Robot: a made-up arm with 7 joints. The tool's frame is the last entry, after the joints. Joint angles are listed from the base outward.
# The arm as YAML. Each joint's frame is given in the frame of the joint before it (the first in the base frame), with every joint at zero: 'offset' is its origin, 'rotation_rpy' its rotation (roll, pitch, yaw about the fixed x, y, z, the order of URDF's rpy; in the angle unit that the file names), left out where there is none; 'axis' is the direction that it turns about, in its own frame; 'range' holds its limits. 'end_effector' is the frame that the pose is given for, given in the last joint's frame.
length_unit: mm
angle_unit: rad
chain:
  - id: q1
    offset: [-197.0, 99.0, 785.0]
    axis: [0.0, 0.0, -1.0]
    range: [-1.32, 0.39]
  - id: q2
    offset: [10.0, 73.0, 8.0]
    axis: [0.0, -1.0, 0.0]
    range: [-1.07, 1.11]
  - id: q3
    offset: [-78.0, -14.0, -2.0]
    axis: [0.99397, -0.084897, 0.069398]
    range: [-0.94, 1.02]
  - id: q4
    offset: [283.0, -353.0, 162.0]
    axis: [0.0, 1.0, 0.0]
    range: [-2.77, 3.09]
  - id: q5
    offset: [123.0, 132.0, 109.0]
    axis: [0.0, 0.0, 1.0]
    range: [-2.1, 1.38]
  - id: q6
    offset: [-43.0, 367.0, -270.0]
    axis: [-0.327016, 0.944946, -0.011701]
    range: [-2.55, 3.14]
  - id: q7
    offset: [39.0, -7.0, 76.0]
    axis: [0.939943, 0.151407, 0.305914]
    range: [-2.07, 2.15]
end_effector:
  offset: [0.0, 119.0, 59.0]
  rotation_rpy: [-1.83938, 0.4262, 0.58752]
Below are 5 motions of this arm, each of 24 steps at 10 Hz.
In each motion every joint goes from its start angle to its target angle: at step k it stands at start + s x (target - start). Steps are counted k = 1, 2, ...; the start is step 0. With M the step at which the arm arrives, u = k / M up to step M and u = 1 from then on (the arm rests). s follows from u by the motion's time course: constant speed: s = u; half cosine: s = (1 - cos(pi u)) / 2; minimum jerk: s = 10 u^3 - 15 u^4 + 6 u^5.
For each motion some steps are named. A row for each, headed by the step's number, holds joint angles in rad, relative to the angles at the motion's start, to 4 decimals.
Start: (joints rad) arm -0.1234 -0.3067 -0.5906 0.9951 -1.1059 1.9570 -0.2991
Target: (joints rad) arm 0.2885 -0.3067 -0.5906 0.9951 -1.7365 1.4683 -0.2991
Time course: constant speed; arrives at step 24
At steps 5, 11, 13, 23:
5: 0.0858 0.0000 0.0000 0.0000 -0.1314 -0.1018 0.0000
11: 0.1888 0.0000 0.0000 0.0000 -0.2890 -0.2240 0.0000
13: 0.2231 0.0000 0.0000 0.0000 -0.3416 -0.2647 0.0000
23: 0.3947 0.0000 0.0000 0.0000 -0.6043 -0.4683 0.0000

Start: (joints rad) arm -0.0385 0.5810 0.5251 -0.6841 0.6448 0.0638 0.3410
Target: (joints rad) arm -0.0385 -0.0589 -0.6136 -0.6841 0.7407 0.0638 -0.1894
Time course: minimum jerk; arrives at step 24
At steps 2, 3, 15, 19, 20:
2: 0.0000 -0.0033 -0.0058 0.0000 0.0005 0.0000 -0.0027
3: 0.0000 -0.0103 -0.0183 0.0000 0.0015 0.0000 -0.0085
15: 0.0000 -0.4638 -0.8253 0.0000 0.0695 0.0000 -0.3844
19: 0.0000 -0.5986 -1.0652 0.0000 0.0897 0.0000 -0.4962
20: 0.0000 -0.6172 -1.0983 0.0000 0.0925 0.0000 -0.5116

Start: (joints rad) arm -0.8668 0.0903 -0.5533 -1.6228 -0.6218 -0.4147 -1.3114
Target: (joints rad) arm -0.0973 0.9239 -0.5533 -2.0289 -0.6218 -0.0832 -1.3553
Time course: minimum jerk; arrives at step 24
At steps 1, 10, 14, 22, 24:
1: 0.0005 0.0006 0.0000 -0.0003 0.0000 0.0002 0.0000
10: 0.2667 0.2889 0.0000 -0.1408 0.0000 0.1149 -0.0152
14: 0.5028 0.5447 0.0000 -0.2653 0.0000 0.2166 -0.0287
22: 0.7656 0.8294 0.0000 -0.4040 0.0000 0.3298 -0.0437
24: 0.7695 0.8336 0.0000 -0.4061 0.0000 0.3315 -0.0439

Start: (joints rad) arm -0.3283 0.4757 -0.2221 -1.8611 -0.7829 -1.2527 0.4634
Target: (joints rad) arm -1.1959 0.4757 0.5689 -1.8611 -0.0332 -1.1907 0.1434
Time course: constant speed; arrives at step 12
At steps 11, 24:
11: -0.7953 0.0000 0.7251 0.0000 0.6872 0.0568 -0.2933
24: -0.8676 0.0000 0.7910 0.0000 0.7497 0.0620 -0.3200

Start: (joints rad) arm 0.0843 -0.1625 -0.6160 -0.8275 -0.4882 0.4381 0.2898
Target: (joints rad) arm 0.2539 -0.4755 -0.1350 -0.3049 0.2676 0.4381 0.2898
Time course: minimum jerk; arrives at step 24
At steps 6, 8, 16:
6: 0.0176 -0.0324 0.0498 0.0541 0.0782 0.0000 0.0000
8: 0.0356 -0.0657 0.1010 0.1097 0.1586 0.0000 0.0000
16: 0.1340 -0.2473 0.3800 0.4129 0.5972 0.0000 0.0000

